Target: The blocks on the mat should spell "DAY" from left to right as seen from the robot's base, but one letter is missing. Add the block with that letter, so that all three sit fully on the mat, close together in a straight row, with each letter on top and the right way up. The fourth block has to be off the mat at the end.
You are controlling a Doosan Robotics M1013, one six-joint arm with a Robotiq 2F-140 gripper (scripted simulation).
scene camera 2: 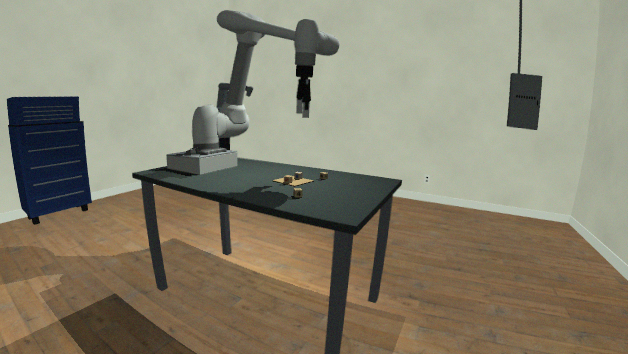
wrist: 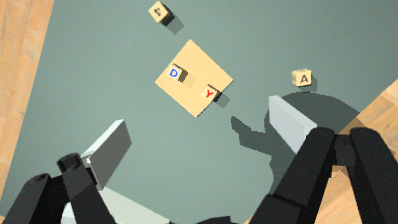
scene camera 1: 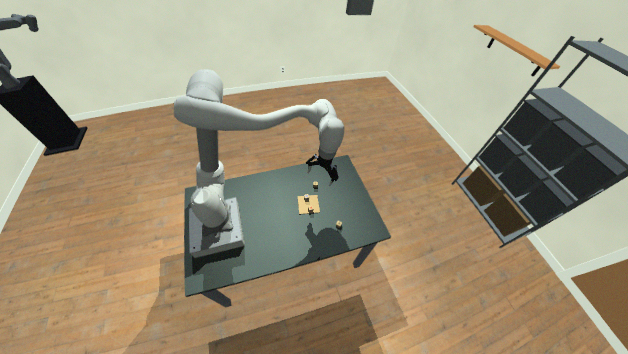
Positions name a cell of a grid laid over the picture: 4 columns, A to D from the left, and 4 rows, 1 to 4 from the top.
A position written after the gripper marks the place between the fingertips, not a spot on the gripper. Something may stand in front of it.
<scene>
In view: the gripper (wrist: B3) and a tan mat (wrist: C2).
</scene>
